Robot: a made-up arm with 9 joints. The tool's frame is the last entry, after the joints.
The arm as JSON. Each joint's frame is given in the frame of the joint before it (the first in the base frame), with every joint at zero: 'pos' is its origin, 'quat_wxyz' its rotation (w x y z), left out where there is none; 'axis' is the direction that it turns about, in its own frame. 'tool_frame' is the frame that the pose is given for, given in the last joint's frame.
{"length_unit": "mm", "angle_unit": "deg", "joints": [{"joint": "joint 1", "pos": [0.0, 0.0, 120.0], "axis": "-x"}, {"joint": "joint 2", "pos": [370.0, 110.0, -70.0], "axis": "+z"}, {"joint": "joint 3", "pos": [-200.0, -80.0, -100.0], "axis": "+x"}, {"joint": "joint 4", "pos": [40.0, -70.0, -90.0], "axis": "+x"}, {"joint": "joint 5", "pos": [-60.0, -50.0, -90.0], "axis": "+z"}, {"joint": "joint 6", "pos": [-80.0, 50.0, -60.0], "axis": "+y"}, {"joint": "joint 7", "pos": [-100.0, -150.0, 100.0], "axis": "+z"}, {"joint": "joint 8", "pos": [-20.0, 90.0, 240.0], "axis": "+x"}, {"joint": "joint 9", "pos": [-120.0, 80.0, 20.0], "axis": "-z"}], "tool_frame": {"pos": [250.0, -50.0, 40.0]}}
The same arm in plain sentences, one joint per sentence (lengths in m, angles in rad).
The arm has nine revolute joints in a row. What follows holds with every joint at zero, and every direction is one of the base frame's.
The first joint lies 0.12 m along +z from the base frame's origin and rotates about -x.
The second joint lies 0.37 m along +x and 0.11 m along +y and 0.07 m along -z from the first joint and rotates about +z.
The third joint lies 0.2 m along -x and 0.08 m along -y and 0.1 m along -z from the second joint and rotates about +x.
The fourth joint lies 0.04 m along +x and 0.07 m along -y and 0.09 m along -z from the third joint and rotates about +x.
The fifth joint lies 0.06 m along -x and 0.05 m along -y and 0.09 m along -z from the fourth joint and rotates about +z.
The sixth joint lies 0.08 m along -x and 0.05 m along +y and 0.06 m along -z from the fifth joint and rotates about +y.
The seventh joint lies 0.1 m along -x and 0.15 m along -y and 0.1 m along +z from the sixth joint and rotates about +z.
The eighth joint lies 0.02 m along -x and 0.09 m along +y and 0.24 m along +z from the seventh joint and rotates about +x.
The ninth joint lies 0.12 m along -x and 0.08 m along +y and 0.02 m along +z from the eighth joint and rotates about -z.
The tool frame, which is the frame that the pose is given for, lies 0.25 m along +x and 0.05 m along -y and 0.04 m along +z from the ninth joint; its axes are parallel to the base frame's.

